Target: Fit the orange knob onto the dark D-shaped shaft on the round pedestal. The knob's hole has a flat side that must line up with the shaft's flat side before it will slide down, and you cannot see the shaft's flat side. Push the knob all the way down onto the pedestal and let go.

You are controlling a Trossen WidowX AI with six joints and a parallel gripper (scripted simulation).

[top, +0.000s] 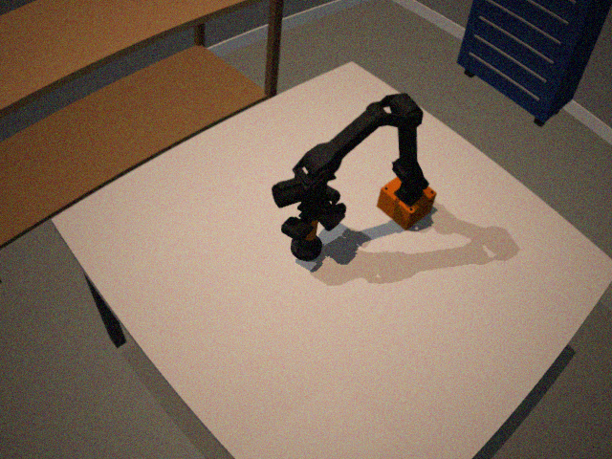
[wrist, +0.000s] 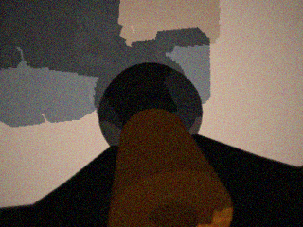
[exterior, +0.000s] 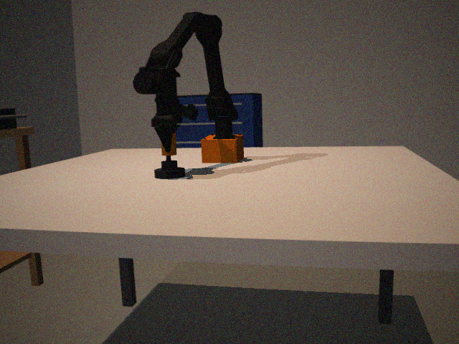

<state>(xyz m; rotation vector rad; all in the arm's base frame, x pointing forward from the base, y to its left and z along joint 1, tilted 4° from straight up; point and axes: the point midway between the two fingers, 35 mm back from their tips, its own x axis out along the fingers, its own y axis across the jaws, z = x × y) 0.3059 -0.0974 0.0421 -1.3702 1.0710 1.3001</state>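
Now: gripper tip 4 cm above the dark round pedestal. From my gripper tip the other things lie so: orange knob: 2 cm above.
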